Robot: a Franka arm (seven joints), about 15 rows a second.
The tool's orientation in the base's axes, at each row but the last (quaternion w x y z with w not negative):
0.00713, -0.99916, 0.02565, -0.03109
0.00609, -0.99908, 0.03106, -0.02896
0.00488, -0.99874, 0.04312, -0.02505
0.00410, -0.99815, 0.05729, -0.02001
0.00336, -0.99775, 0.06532, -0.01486
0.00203, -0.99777, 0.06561, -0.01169
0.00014, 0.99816, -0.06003, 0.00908
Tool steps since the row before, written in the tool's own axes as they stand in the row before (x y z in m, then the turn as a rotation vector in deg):
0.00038, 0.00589, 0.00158, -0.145, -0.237, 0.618
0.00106, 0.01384, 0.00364, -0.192, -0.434, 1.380
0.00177, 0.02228, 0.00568, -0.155, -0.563, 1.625
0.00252, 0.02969, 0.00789, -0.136, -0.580, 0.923
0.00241, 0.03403, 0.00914, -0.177, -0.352, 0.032
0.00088, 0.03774, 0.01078, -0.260, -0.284, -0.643
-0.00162, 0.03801, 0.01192, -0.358, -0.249, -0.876
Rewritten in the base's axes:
0.00018, -0.00588, -0.00165, -0.094, 0.252, -0.622
0.00041, -0.01384, -0.00377, -0.084, 0.459, -1.383
0.00013, -0.02231, -0.00585, -0.024, 0.587, -1.624
-0.00057, -0.02974, -0.00810, -0.031, 0.597, -0.922
-0.00177, -0.03401, -0.00936, -0.129, 0.372, -0.034
-0.00381, -0.03750, -0.01097, -0.236, 0.314, 0.638
-0.00595, -0.03756, -0.01198, -0.341, 0.291, 0.870

